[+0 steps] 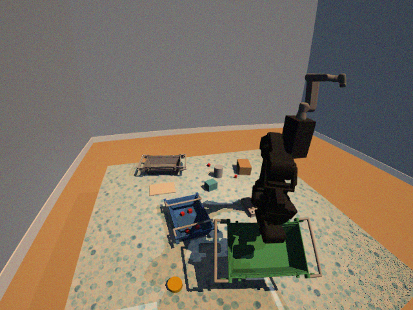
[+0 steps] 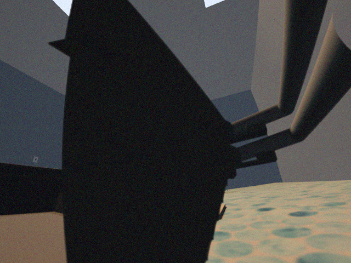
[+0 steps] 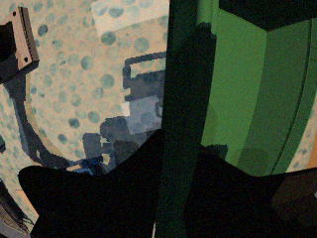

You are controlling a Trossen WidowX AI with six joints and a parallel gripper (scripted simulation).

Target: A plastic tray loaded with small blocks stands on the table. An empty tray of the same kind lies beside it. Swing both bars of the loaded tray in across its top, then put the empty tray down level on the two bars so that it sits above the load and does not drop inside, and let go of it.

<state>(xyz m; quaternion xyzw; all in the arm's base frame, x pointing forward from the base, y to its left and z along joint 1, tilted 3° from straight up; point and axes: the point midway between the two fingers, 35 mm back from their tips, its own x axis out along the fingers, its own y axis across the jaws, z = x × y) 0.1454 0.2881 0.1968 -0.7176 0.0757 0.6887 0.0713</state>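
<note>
The green tray is 70 mm to the left of my gripper tip and 20 mm ahead of it. Round my gripper tip: orange disc: 300 mm ahead, 170 mm below, 40 mm to the left; then teal cube: 500 mm to the right, 160 mm below, 60 mm ahead; then small red thing: 580 mm to the right, 170 mm below, 130 mm behind.
</note>
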